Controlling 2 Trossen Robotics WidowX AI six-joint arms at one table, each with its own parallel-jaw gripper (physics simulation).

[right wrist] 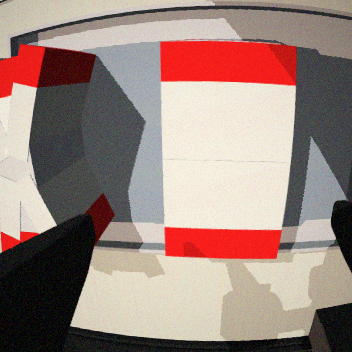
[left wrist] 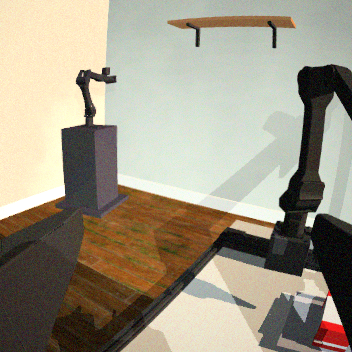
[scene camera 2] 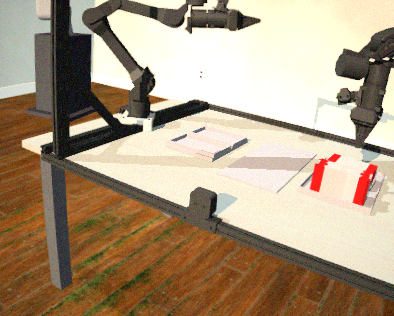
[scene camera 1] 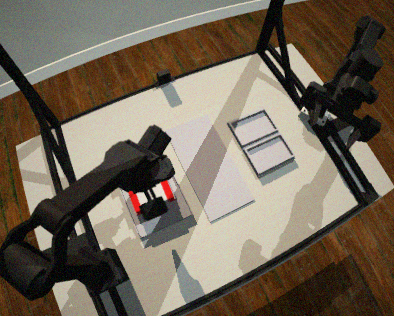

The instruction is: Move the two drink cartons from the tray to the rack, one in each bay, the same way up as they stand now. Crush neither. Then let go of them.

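Places are measured from the left arm's base along level axes (x ahead, y left, z up), in metres.
Pixels of known places: left gripper, fingertip midpoint: point(left wrist: 202, 224) point(scene camera 2: 259, 20) point(scene camera 1: 330, 138); right gripper, fingertip midpoint: point(right wrist: 216, 221) point(scene camera 2: 359, 144); left arm's base at its link origin: point(scene camera 2: 138, 115); right arm's base at its link origin: point(left wrist: 292, 231) point(scene camera 1: 98, 272).
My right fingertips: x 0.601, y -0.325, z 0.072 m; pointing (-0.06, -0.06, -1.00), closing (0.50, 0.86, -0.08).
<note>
Ahead of a thing's pixels: the offset from my right fingertips to its top centre. "pt": to the spot under its first point. Level surfaces: height alone.
The tray point(scene camera 1: 142, 231) point(scene camera 2: 307, 189) holds two white cartons with red ends. The nearer carton {pt 0.015 m back, 0.018 m left, 0.054 m down} point(right wrist: 229, 130) shows a flat white top with a thin line across it in the right wrist view; the other carton {0.065 m back, 0.088 m right, 0.035 m down} point(right wrist: 15, 172) point(scene camera 2: 337, 181) stands beside it with a narrowed waist, partly out of that view. My right gripper point(scene camera 1: 151, 196) point(scene camera 2: 360, 144) point(right wrist: 216, 221) is open and points down over the tray, one finger over the gap between the cartons, the other past the nearer carton. The rack {0.370 m back, 0.200 m left, 0.088 m down} point(scene camera 1: 276, 167) point(scene camera 2: 190, 149) has two empty bays. My left gripper point(scene camera 2: 259, 21) point(left wrist: 202, 224) is open, level and high above the table.
A flat pale mat {0.104 m down} point(scene camera 1: 232, 200) point(scene camera 2: 280, 180) lies between tray and rack. A dark rail frame edges the table {0.108 m down} point(scene camera 2: 150, 172), with a small black block {pt 0.380 m back, 0.213 m right, 0.061 m down} point(scene camera 1: 164, 76) point(scene camera 2: 203, 201) on one rail. Uprights {pt 0.739 m back, 0.026 m left, 0.061 m up} point(scene camera 1: 272, 25) point(scene camera 2: 61, 75) stand at the table's ends.
</note>
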